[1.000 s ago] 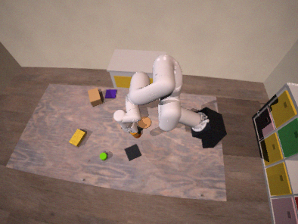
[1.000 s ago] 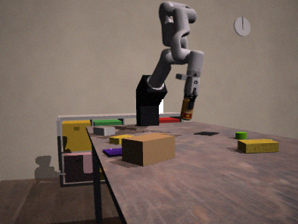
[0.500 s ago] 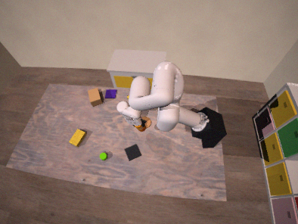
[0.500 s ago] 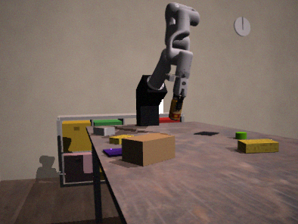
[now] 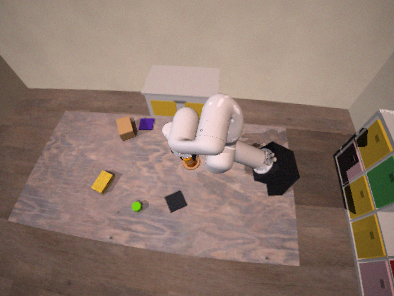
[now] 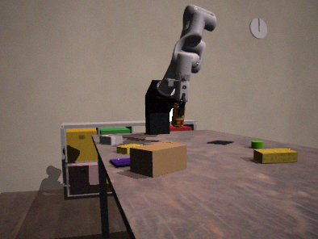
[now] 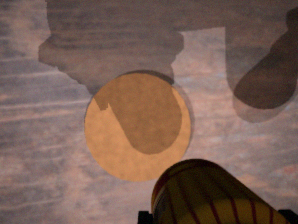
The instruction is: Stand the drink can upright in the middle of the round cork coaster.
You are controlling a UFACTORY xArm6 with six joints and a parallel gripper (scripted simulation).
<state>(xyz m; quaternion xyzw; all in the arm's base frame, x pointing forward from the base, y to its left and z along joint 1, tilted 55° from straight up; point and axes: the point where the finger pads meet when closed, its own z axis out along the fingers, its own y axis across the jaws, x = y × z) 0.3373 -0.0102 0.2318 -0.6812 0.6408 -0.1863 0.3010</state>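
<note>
My gripper is now 20 mm short of the round cork coaster, 60 mm to the left of it and 170 mm above it. Also, from my hand: black coaster: 20 mm behind, 220 mm to the left, 170 mm below; then drink can: 20 mm below; then white block: 30 mm behind, 360 mm to the right, 150 mm below.
</note>
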